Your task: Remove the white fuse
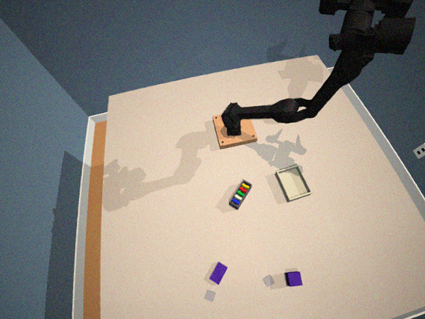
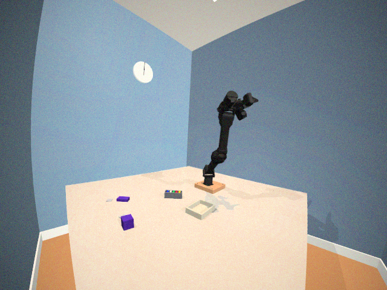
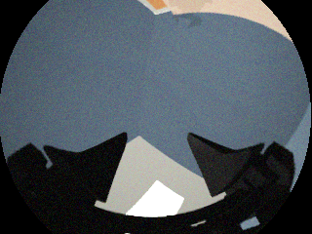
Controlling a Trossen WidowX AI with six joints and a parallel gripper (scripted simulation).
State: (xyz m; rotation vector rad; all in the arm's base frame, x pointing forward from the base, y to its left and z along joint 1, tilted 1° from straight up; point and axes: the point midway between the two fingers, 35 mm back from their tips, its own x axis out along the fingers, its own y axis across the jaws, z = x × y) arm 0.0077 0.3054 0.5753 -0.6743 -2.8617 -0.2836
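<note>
The white fuse is 35 cm ahead of my gripper tip, 32 cm to the right of it and 58 cm below it. Also, from my gripper tip: cream tray 29 cm ahead, 9 cm to the right, 61 cm below; then purple slab 63 cm ahead, 40 cm to the right, 60 cm below; then purple cube 65 cm ahead, 14 cm to the right, 59 cm below.
</note>
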